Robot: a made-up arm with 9 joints. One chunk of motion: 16 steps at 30 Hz.
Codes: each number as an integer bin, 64 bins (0 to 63) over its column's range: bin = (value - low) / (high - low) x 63, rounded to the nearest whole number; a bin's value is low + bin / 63 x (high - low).
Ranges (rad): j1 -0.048..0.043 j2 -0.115..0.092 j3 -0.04..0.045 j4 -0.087..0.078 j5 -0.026..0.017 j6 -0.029..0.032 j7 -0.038..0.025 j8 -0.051..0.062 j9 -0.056..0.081
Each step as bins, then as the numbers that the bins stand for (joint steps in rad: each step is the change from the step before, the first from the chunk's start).
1 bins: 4 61 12 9 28 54 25 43 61
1 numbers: -0.04222 0.08543 -0.02381 -0.06343 -0.00689 0.02329 -0.01300 0.02613 0.07665
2 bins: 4 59 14 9 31 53 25 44 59
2 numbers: -0.04222 0.07886 -0.02111 -0.06343 -0.00484 0.02232 -0.01300 0.02792 0.07230
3 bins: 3 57 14 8 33 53 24 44 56
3 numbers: -0.04367 0.07229 -0.02111 -0.06605 -0.00348 0.02232 -0.01400 0.02792 0.06578
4 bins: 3 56 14 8 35 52 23 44 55
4 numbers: -0.04367 0.06900 -0.02111 -0.06605 -0.00211 0.02135 -0.01500 0.02792 0.06360
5 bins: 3 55 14 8 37 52 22 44 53
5 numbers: -0.04367 0.06571 -0.02111 -0.06605 -0.00075 0.02135 -0.01600 0.02792 0.05925
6 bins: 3 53 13 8 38 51 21 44 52
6 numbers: -0.04367 0.05914 -0.02246 -0.06605 -0.00006 0.02038 -0.01700 0.02792 0.05708
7 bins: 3 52 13 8 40 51 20 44 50
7 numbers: -0.04367 0.05586 -0.02246 -0.06605 0.00130 0.02038 -0.01800 0.02792 0.05273
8 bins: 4 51 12 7 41 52 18 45 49
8 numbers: -0.04222 0.05257 -0.02381 -0.06867 0.00198 0.02135 -0.02000 0.02971 0.05056
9 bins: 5 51 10 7 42 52 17 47 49
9 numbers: -0.04078 0.05257 -0.02651 -0.06867 0.00267 0.02135 -0.02100 0.03330 0.05056
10 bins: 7 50 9 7 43 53 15 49 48
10 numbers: -0.03789 0.04929 -0.02786 -0.06867 0.00335 0.02232 -0.02300 0.03689 0.04838
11 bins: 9 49 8 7 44 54 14 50 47
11 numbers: -0.03500 0.04600 -0.02921 -0.06867 0.00403 0.02329 -0.02400 0.03868 0.04621
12 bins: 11 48 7 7 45 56 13 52 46
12 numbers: -0.03211 0.04271 -0.03056 -0.06867 0.00471 0.02522 -0.02500 0.04227 0.04403
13 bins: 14 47 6 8 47 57 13 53 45
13 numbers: -0.02778 0.03943 -0.03190 -0.06605 0.00608 0.02619 -0.02500 0.04406 0.04186
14 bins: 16 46 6 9 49 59 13 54 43
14 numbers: -0.02489 0.03614 -0.03190 -0.06343 0.00744 0.02813 -0.02500 0.04586 0.03751
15 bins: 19 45 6 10 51 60 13 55 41
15 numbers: -0.02056 0.03286 -0.03190 -0.06081 0.00881 0.02910 -0.02500 0.04765 0.03316
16 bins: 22 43 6 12 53 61 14 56 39
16 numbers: -0.01622 0.02629 -0.03190 -0.05557 0.01017 0.03006 -0.02400 0.04944 0.02881
